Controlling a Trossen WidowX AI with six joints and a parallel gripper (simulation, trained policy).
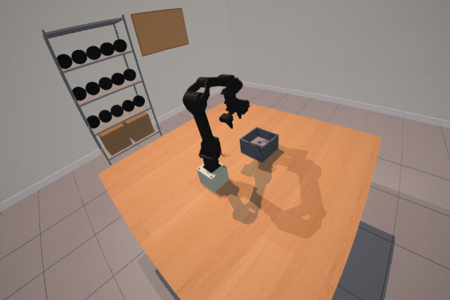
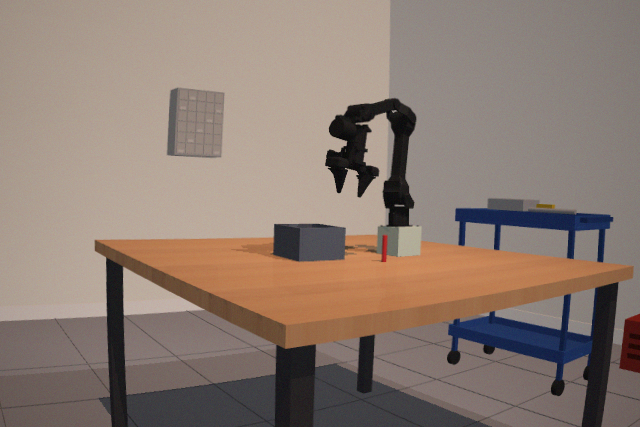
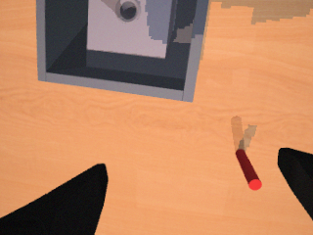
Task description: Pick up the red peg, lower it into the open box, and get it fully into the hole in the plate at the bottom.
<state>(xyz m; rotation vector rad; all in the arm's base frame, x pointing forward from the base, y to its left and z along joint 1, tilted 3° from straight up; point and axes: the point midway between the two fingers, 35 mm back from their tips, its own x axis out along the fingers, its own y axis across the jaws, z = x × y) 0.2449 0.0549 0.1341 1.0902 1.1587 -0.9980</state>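
Right now the red peg is 80 mm behind my gripper tip, 80 mm to the left of it and 160 mm below it. The rest, counted from my gripper tip: dark grey box 80 mm ahead, 90 mm to the right, 170 mm below; then pale plate 80 mm ahead, 90 mm to the right, 150 mm below.
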